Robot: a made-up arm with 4 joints.
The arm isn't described. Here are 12 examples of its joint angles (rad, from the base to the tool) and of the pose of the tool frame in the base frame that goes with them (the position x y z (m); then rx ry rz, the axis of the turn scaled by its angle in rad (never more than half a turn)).
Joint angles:
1: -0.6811 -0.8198 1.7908 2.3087
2: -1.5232 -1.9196 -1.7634 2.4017
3: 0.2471 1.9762 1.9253 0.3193
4: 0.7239 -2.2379 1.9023 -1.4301
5: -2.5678 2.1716 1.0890 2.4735
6: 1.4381 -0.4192 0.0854 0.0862
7: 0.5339 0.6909 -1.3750 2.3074
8: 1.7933 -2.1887 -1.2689 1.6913
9: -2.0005 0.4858 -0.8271 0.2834
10: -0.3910 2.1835 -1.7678 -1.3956
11: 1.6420 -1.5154 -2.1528 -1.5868
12: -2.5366 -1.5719 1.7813 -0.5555
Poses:
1: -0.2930 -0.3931 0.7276 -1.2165 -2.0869 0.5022
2: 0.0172 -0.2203 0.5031 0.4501 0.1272 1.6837
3: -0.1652 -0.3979 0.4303 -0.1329 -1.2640 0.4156
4: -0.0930 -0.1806 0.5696 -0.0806 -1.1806 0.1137
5: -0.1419 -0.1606 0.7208 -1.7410 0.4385 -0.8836
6: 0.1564 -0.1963 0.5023 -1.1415 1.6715 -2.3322
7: 0.0461 -0.1375 0.7022 -2.1837 1.2207 -1.1755
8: -0.2796 -0.2630 0.5163 2.3612 1.8230 -0.3339
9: -0.3331 -0.3901 0.5022 0.5925 -0.1104 0.0831
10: -0.0735 -0.2811 0.5480 1.5761 -0.3543 2.5813
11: -0.0398 -0.2035 0.5051 0.4399 -2.4524 -0.0385
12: -0.2002 -0.1169 0.4572 -1.8153 1.2034 -0.5461
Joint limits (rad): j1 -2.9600..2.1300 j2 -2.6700..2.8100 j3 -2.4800..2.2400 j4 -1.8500..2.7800
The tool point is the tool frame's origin. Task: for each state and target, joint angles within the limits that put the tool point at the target. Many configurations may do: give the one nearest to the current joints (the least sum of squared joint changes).
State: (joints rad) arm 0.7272 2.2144 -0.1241 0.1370
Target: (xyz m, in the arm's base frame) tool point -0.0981 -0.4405 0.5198
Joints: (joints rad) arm 1.2053 1.7810 -0.0897 -0.0270
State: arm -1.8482 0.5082 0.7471 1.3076
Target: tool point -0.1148 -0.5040 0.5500
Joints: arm -2.0520 0.9706 1.1486 0.4349
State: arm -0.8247 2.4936 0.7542 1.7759
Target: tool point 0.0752 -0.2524 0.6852
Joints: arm -1.0783 2.1407 0.3957 2.0441
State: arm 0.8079 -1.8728 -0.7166 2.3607
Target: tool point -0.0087 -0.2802 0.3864
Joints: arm 0.7657 -2.2628 -0.5886 2.3781
